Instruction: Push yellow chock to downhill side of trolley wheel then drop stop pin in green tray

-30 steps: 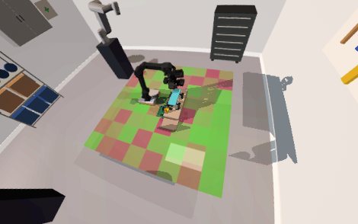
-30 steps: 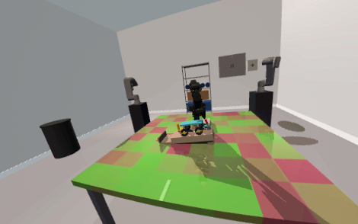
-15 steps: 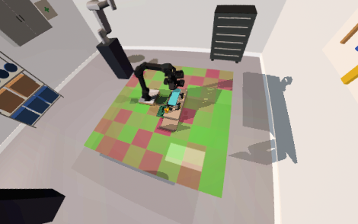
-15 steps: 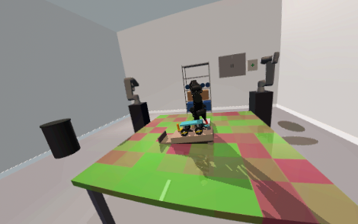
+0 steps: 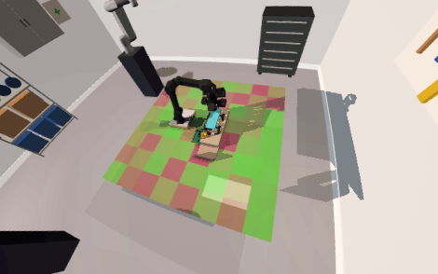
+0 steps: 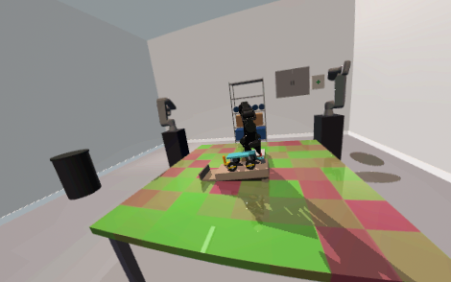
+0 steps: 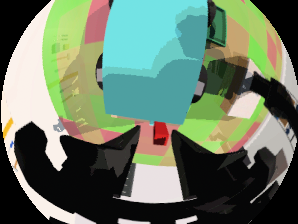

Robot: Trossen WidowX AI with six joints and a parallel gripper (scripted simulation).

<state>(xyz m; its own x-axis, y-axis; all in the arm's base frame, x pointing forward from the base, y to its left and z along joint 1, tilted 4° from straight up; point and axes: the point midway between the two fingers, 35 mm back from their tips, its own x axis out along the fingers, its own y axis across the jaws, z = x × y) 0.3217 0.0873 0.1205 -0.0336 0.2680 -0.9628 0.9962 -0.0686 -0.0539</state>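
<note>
Right now the red-headed stop pin is 1 cm to the left of my gripper tip and 2 cm below it. Round my gripper tip: ramp: 1 cm ahead, 12 cm to the right, 10 cm below; yellow chock: 5 cm behind, 22 cm to the right, 7 cm below; trolley: 1 cm ahead, 11 cm to the right, 4 cm below.
</note>
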